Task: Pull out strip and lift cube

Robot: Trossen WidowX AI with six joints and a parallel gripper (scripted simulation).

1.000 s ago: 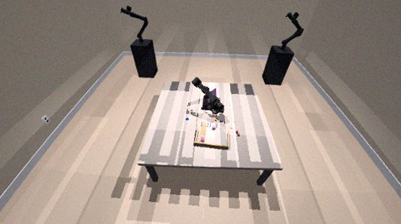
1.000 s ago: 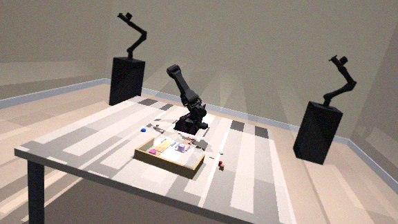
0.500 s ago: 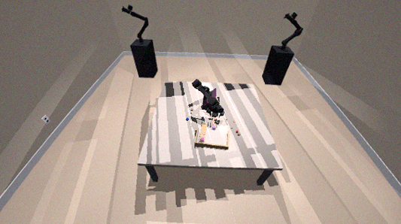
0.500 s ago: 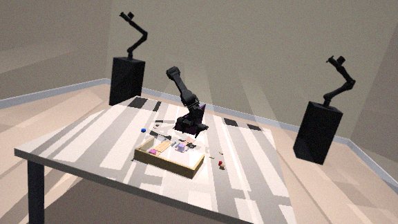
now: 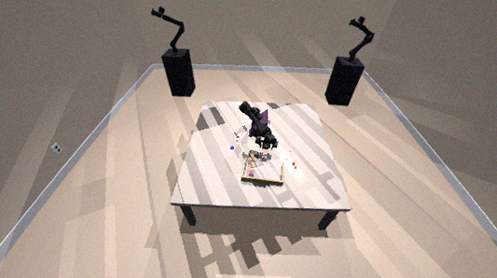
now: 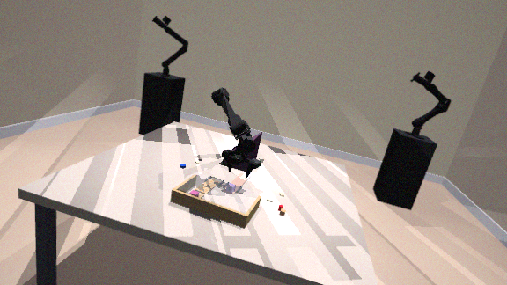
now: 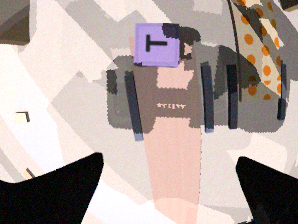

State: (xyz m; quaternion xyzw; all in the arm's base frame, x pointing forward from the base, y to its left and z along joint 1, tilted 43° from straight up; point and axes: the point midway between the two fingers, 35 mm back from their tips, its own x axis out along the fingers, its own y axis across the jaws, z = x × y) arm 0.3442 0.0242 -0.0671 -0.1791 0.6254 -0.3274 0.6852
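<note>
Right now the labelled cube is 7 cm ahead of my gripper tip and 4 cm below it. From my gripper tip the other things lie so: blue disc (4 cm behind, 30 cm to the right, 5 cm below); red piece (10 cm ahead, 24 cm to the left, 5 cm below).
</note>
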